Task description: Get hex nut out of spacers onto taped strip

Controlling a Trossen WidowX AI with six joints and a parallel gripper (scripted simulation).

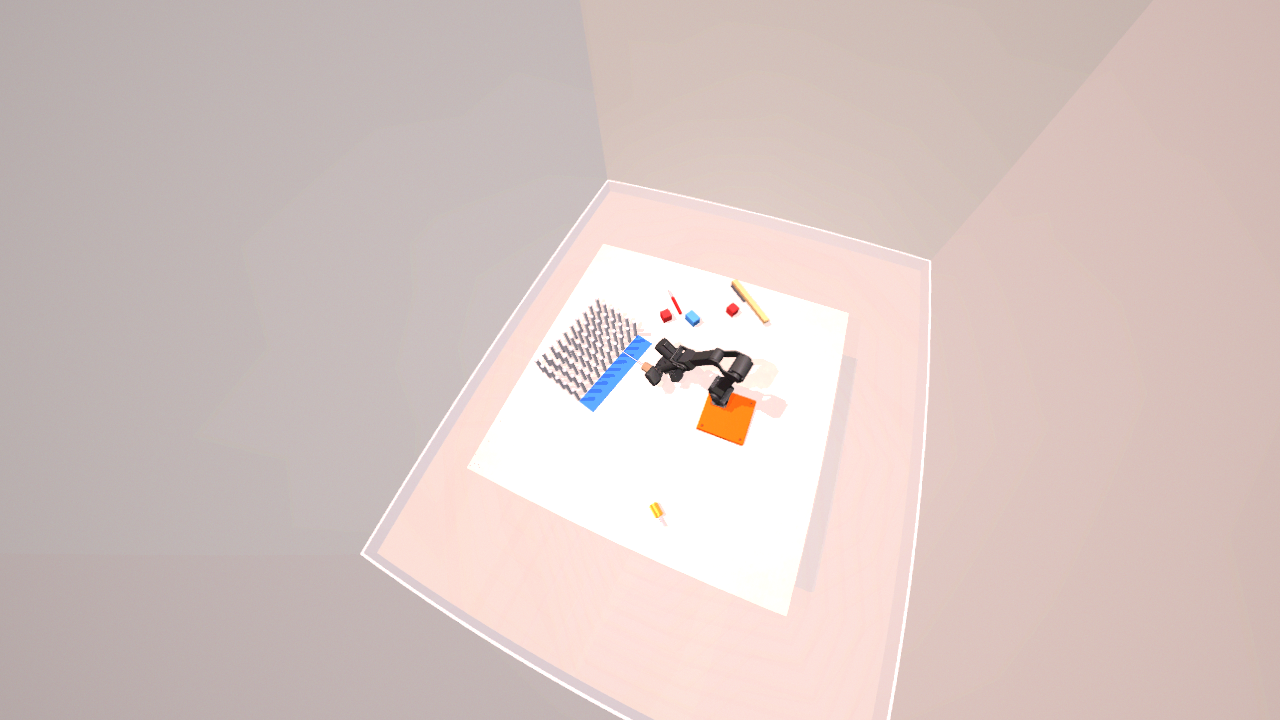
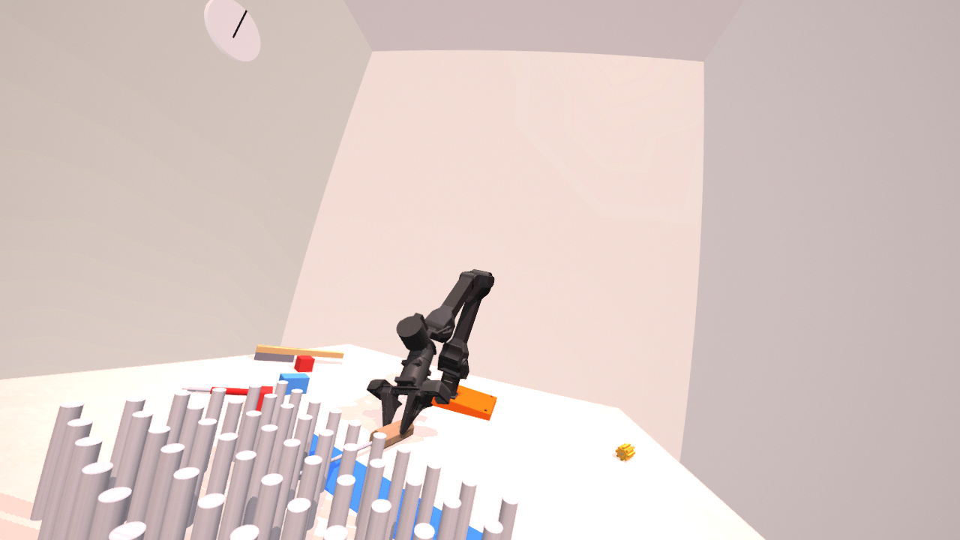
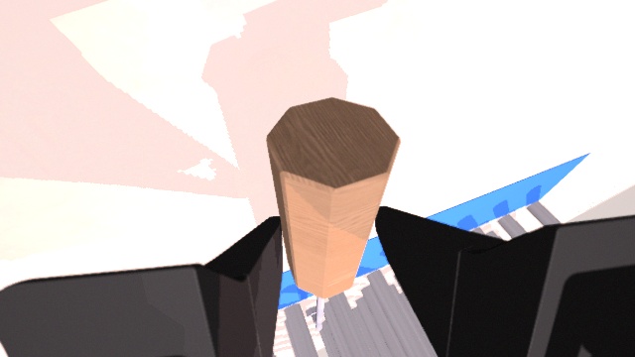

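My gripper tip is 100 mm short of the hook tool, 30 mm to the left of it and 10 mm above it. The rest, counted from my gripper tip: blue block: 90 mm behind, 310 mm to the right; blue taped strip: 150 mm ahead, 40 mm to the left, 20 mm below; red-handled tool: 40 mm ahead, 400 mm to the right, 10 mm below.
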